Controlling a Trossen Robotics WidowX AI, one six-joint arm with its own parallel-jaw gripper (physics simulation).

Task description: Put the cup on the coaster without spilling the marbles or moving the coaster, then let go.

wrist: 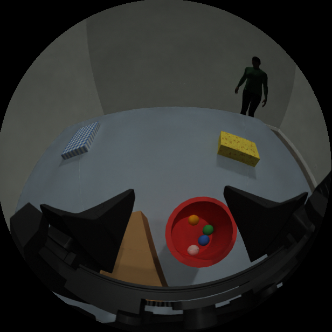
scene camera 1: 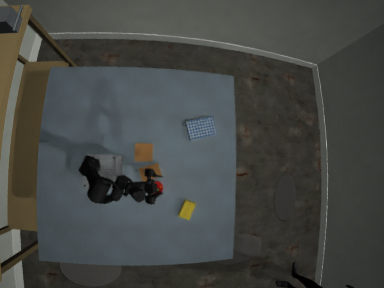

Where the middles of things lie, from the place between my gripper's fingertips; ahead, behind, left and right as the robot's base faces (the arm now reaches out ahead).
Labels:
My hand is 40 mm past the red cup (wrist: 179,234), 20 mm to the left of it and 40 mm above it. Also, from my hand: yellow sponge (wrist: 229,145): 130 mm ahead, 180 mm to the right, 60 mm below.

